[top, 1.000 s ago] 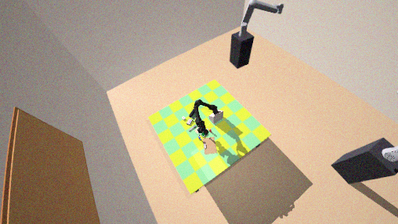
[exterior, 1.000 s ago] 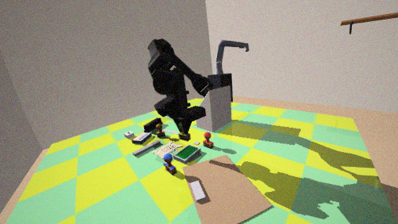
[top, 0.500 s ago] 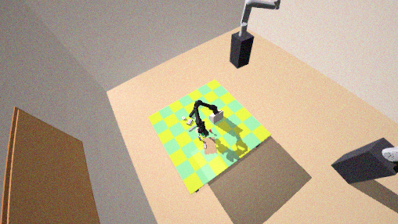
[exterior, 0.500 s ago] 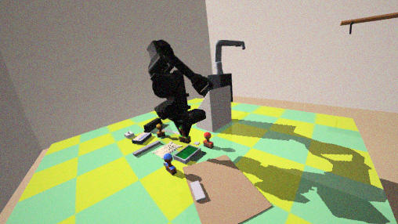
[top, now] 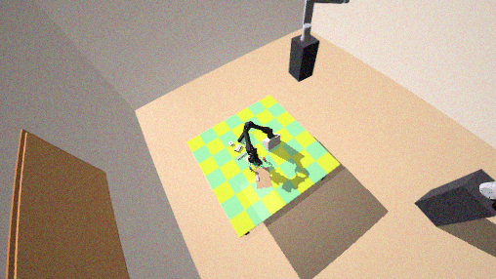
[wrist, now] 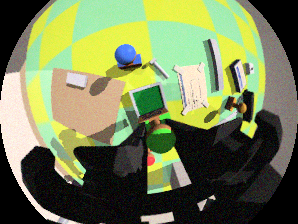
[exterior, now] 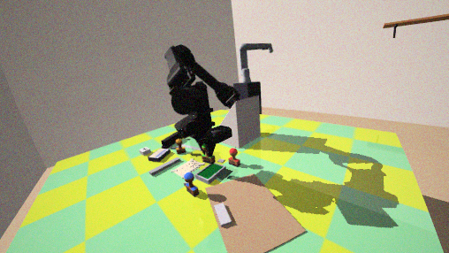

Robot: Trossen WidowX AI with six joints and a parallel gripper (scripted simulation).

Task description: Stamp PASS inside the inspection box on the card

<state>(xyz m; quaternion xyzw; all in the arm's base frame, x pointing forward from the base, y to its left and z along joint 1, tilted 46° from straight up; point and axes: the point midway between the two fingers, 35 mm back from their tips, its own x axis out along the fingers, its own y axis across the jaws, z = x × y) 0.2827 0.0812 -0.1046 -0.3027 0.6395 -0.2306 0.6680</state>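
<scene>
The green ink pad lies 70 mm below my gripper tip. Round my gripper tip: red-knobbed stamp 100 mm behind, 10 mm to the left, 60 mm below; then white card 40 mm ahead, 100 mm to the right, 80 mm below; then blue-knobbed stamp 90 mm ahead, 30 mm to the left, 50 mm below.
</scene>
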